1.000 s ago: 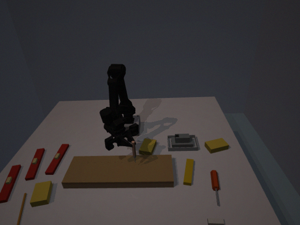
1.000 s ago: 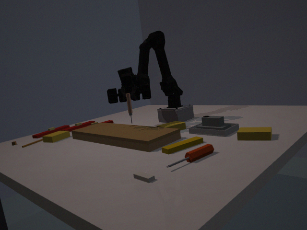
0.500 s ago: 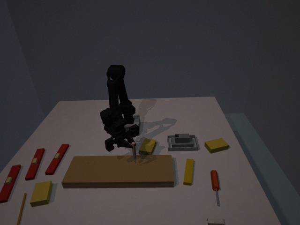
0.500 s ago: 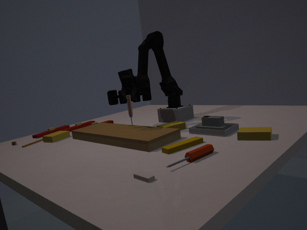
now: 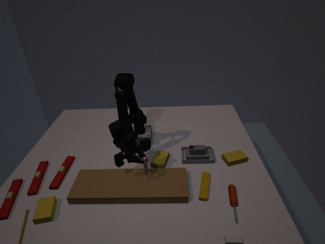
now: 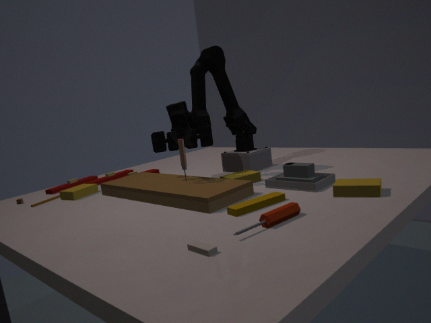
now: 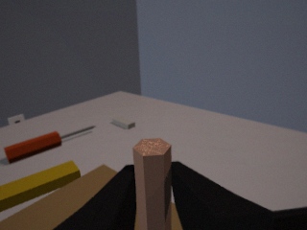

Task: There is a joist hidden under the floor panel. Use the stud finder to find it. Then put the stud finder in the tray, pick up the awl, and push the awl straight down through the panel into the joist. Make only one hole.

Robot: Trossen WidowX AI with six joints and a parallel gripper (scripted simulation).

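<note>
The awl is 60 mm below my gripper tip. The rest, counted from my gripper tip: yellow bar: 10 mm behind, 260 mm to the left, 150 mm below; then stud finder: 230 mm behind, 220 mm to the left, 110 mm below; then grey tray: 230 mm behind, 240 mm to the left, 140 mm below.
</note>
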